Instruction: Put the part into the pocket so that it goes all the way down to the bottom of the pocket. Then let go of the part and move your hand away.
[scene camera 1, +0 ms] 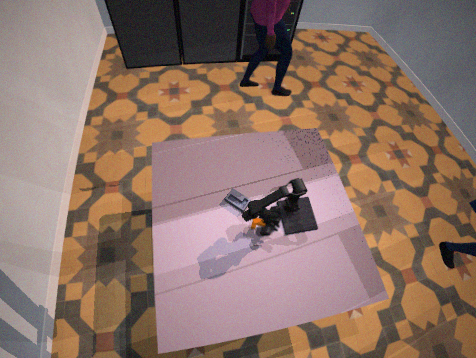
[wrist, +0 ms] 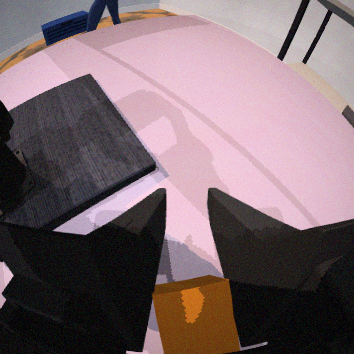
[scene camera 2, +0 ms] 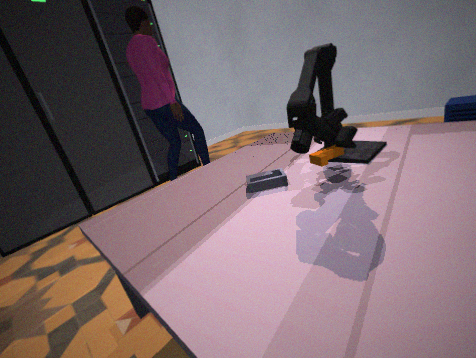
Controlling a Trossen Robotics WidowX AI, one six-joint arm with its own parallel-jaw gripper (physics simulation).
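Places are measured from the arm's base along level axes (x back, y right, z up), in metres.
Where they show: gripper, between the fingertips: (scene camera 1: 278,229) (wrist: 186,195) (scene camera 2: 353,146); arm's base, origin of its link: (scene camera 1: 289,207) (wrist: 7,182).
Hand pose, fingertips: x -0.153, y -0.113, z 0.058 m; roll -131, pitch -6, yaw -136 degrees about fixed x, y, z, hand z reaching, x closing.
Observation:
Each offset is from my fingertips to the top centre of the thing. Level surfaces: height alone.
The orange part {dx -0.083, dy +0.054, dz +0.020 m} (scene camera 1: 258,223) (scene camera 2: 322,157) (wrist: 197,320) is a block held between the two black fingers of my gripper (scene camera 1: 264,227) (scene camera 2: 337,149) (wrist: 186,195). My gripper is shut on it and holds it a little above the table, with a shadow below in scene camera 2. The part's far end is hidden by the fingers. The grey block with the pocket {dx -0.139, dy +0.272, dz -0.046 m} (scene camera 1: 236,200) (scene camera 2: 267,183) lies on the table, apart from the part, up and left of my gripper in scene camera 1. Its slot faces up and shows no part in it. It does not show in the wrist view.
The arm stands on a dark square base plate (scene camera 1: 302,223) (scene camera 2: 370,152) (wrist: 80,145), close beside my gripper. The pink table {dz -0.082 m} (scene camera 1: 195,320) (scene camera 2: 225,310) (wrist: 250,90) carries shadows of the arm. A person in a pink top (scene camera 1: 270,15) (scene camera 2: 150,70) stands beyond the table.

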